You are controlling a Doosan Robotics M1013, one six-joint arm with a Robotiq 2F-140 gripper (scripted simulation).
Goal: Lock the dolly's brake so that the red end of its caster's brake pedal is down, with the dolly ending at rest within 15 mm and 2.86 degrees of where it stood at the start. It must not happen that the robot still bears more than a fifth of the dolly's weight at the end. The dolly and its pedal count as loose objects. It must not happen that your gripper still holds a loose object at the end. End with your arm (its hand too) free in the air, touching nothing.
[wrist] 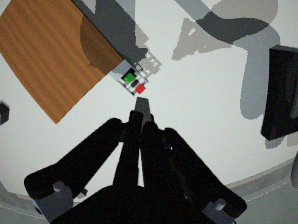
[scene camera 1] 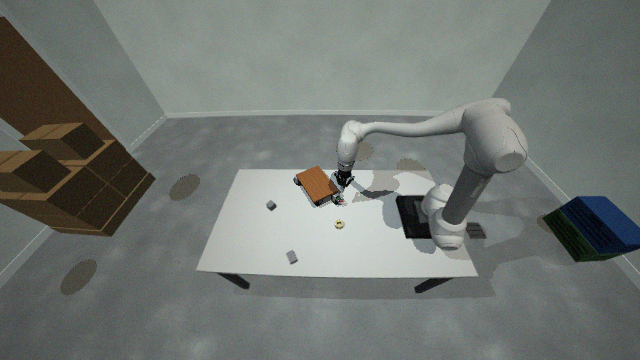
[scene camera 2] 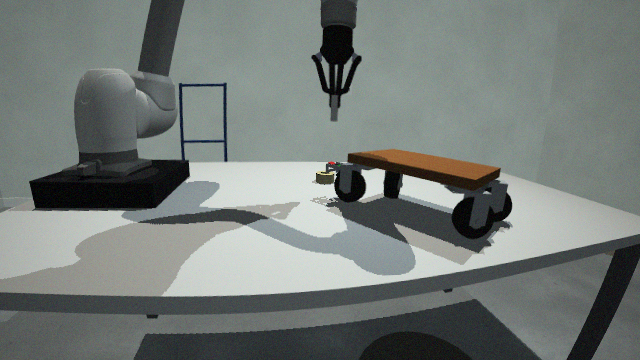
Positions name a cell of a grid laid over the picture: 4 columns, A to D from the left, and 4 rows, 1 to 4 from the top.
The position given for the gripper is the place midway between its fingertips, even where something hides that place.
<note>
In view: the gripper (scene camera 2: C2).
The gripper is seen too in the wrist view (wrist: B2).
</note>
